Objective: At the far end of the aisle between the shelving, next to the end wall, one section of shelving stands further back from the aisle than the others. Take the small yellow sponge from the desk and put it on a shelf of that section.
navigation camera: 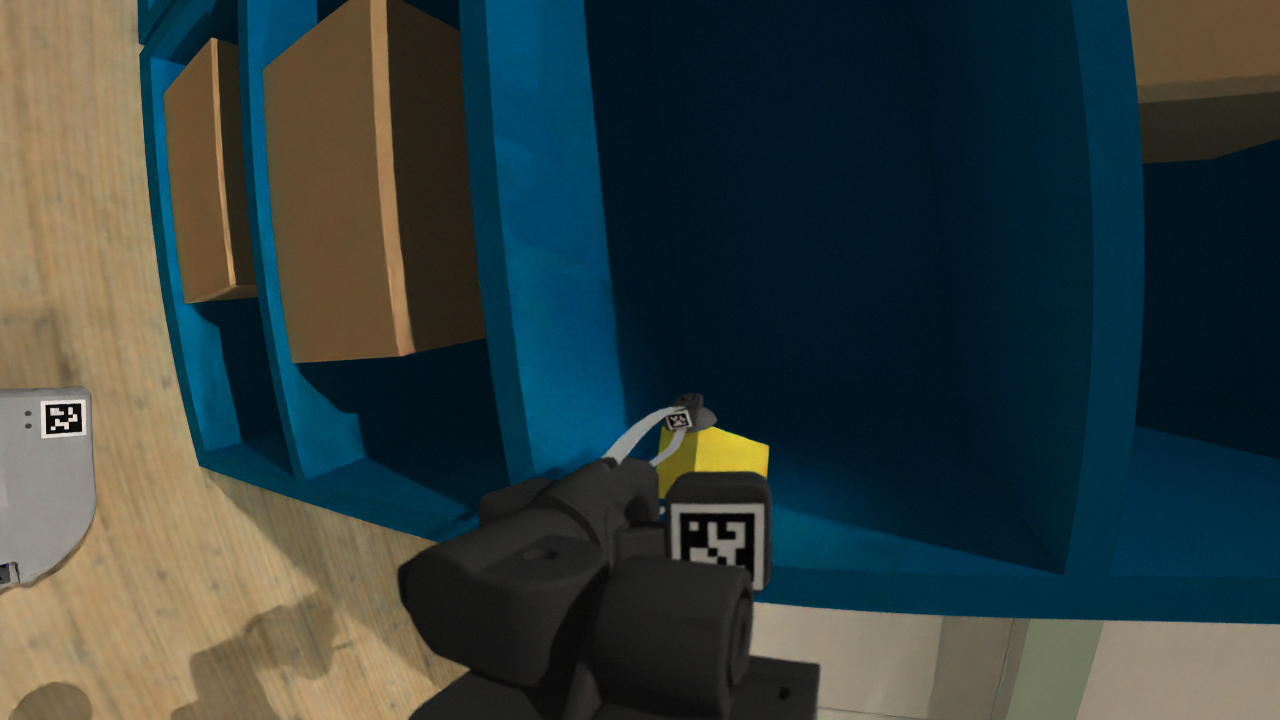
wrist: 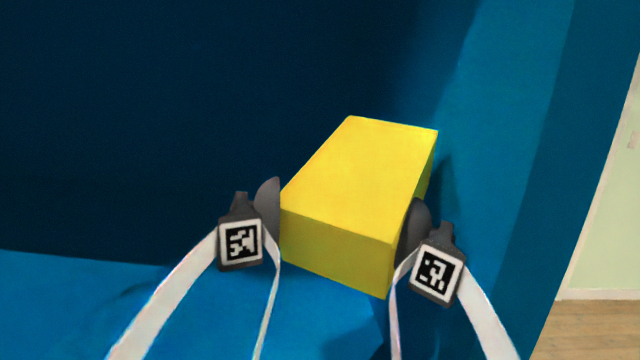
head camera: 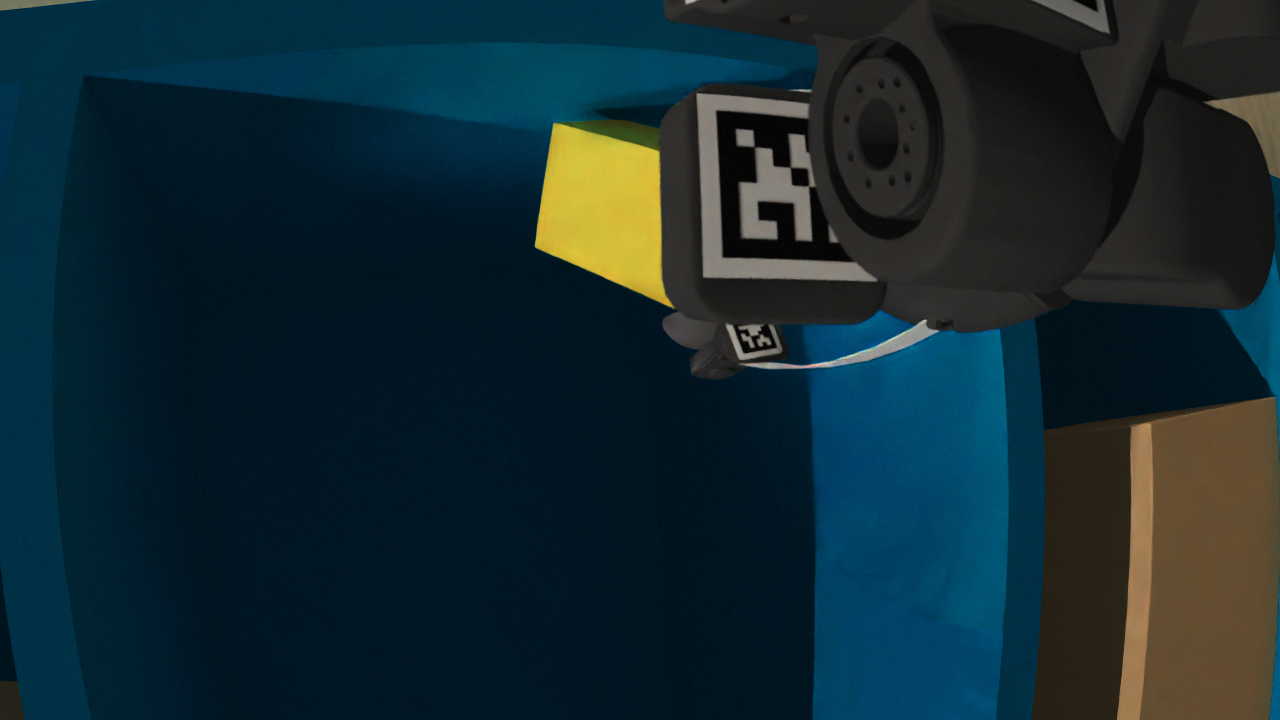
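The small yellow sponge is a tilted block between the two fingertips. My gripper is shut on it; the camera housing hides one finger in the head and navigation views. The sponge is inside the opening of a blue shelving compartment, close to its side panel at the end-wall side. The compartment's shelf board lies below the sponge, which appears to be held above it. Whether the sponge touches the side panel I cannot tell. The compartment's back is dark.
Brown boxes stand on lower shelves of this section, and another box is on the shelf above. The pale end wall is beside the section. Part of my base shows over the wooden floor.
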